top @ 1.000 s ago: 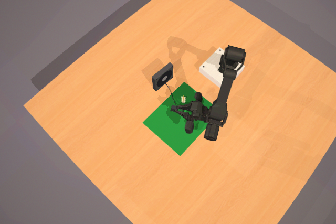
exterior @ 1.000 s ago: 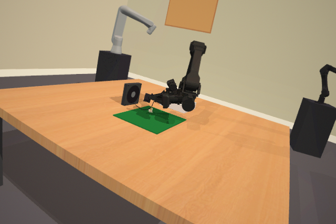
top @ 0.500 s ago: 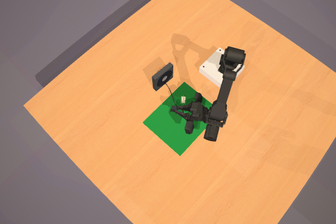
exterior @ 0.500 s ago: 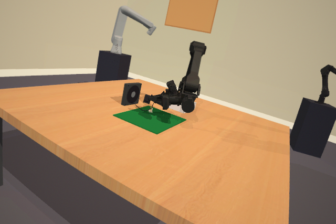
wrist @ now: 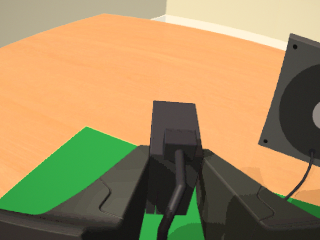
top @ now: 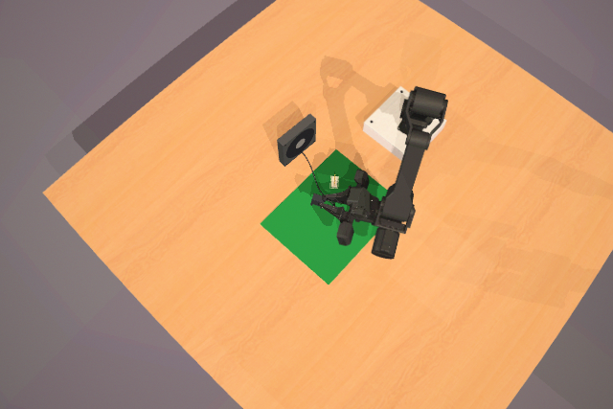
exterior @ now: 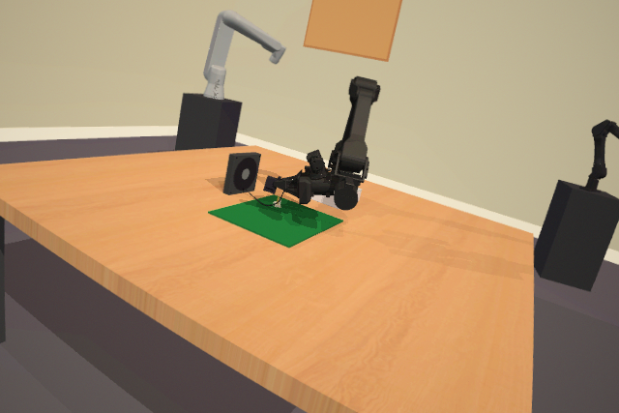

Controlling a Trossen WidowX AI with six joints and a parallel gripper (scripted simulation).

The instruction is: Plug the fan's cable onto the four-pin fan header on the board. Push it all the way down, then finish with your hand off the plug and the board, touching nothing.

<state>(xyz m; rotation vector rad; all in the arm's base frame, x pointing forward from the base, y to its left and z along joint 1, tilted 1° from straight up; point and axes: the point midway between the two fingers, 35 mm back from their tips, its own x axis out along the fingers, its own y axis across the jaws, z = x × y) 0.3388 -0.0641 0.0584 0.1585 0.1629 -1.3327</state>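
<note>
The green board lies 2 cm behind my gripper tip, 3 cm to the left of it and 11 cm below it. The rest, counted from my gripper tip: black fan: 13 cm behind, 14 cm to the right, 3 cm below; dark plug: 1 cm to the right, 1 cm below; white four-pin fan header: 10 cm behind, 1 cm to the right, 9 cm below.
</note>
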